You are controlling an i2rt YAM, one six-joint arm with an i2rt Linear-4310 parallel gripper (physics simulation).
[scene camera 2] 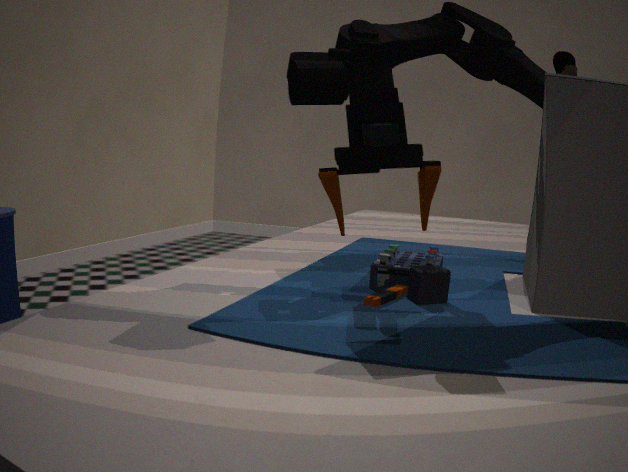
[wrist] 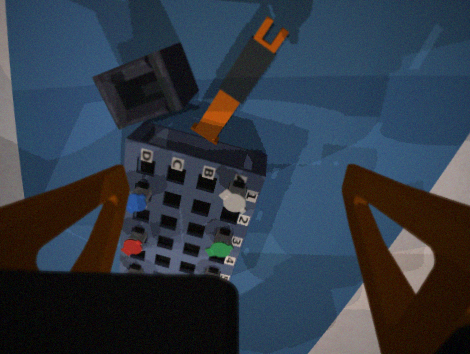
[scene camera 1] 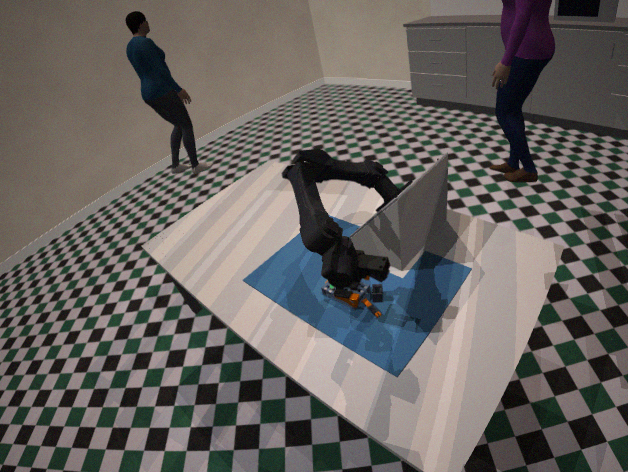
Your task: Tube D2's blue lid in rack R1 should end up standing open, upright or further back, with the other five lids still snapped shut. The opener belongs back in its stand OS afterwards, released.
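Where they show: gripper, fingertip midpoint: (scene camera 2: pixel 384 233) (wrist: pixel 235 176) (scene camera 1: pixel 361 292); arm's base at its link origin: (scene camera 1: pixel 394 197).
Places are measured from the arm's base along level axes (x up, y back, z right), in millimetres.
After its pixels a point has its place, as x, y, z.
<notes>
Rack R1 (scene camera 2: pixel 406 259) {-113, -343, -74} (wrist: pixel 185 214) {-113, -336, -90} stands on the blue mat, with letters D to A and row numbers on top. The blue lid (wrist: pixel 136 203) {-101, -306, -94} (scene camera 2: pixel 430 258) {-102, -302, -99} is in column D near row 2 and looks shut. White (wrist: pixel 233 201) {-101, -359, -123}, red (wrist: pixel 132 247) {-101, -311, -56} and green (wrist: pixel 219 250) {-101, -365, -83} lids also look shut; the rack's far rows are hidden behind the dark block in the wrist view. The orange and dark opener (scene camera 1: pixel 370 307) {-134, -339, -175} (scene camera 2: pixel 388 295) {-135, -330, -188} (wrist: pixel 245 77) {-134, -338, -182} lies on the mat beside the rack, outside the dark stand OS (scene camera 1: pixel 377 291) {-130, -281, -152} (scene camera 2: pixel 430 285) {-120, -284, -175} (wrist: pixel 172 85) {-105, -306, -171}. My gripper (scene camera 2: pixel 383 231) {-70, -351, -156} (wrist: pixel 235 176) {-70, -351, -156} is open and empty above the rack.
A tall grey panel (scene camera 1: pixel 426 213) {-14, 3, -134} (scene camera 2: pixel 583 203) {-11, -105, -143} stands at the mat's edge, close to the arm. The blue mat (scene camera 1: pixel 401 350) {-143, -392, -337} (scene camera 2: pixel 243 324) {-143, -422, -341} lies on the pale table (scene camera 1: pixel 203 253) {-146, -566, 551} (scene camera 2: pixel 203 406) {-146, -353, -492}. A blue cylinder (scene camera 2: pixel 7 263) stands at the far left in scene camera 2.
</notes>
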